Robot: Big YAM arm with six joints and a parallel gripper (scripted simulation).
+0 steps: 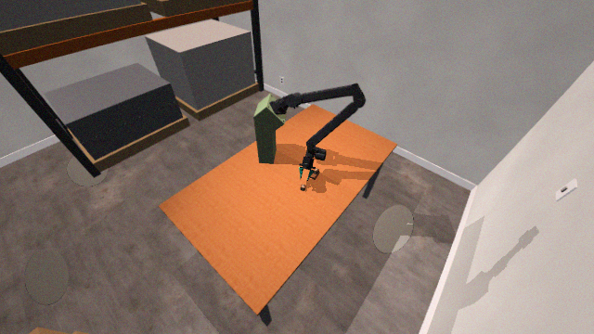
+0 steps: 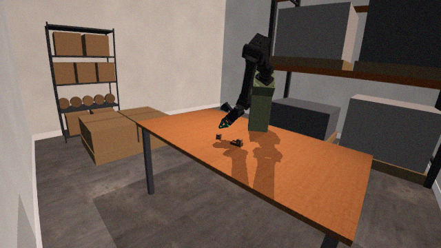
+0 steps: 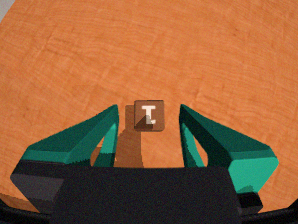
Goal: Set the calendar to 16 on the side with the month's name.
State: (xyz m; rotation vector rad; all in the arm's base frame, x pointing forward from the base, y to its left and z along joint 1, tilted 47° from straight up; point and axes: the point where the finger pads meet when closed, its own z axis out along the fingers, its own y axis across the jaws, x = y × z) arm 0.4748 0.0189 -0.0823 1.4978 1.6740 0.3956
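Now: the brown calendar cube 8 cm below my hand, 1 cm to the right of it and 1 cm ahead of it. From my hand the other things lie so: dark calendar tray: 13 cm to the left, 8 cm below, 4 cm behind.
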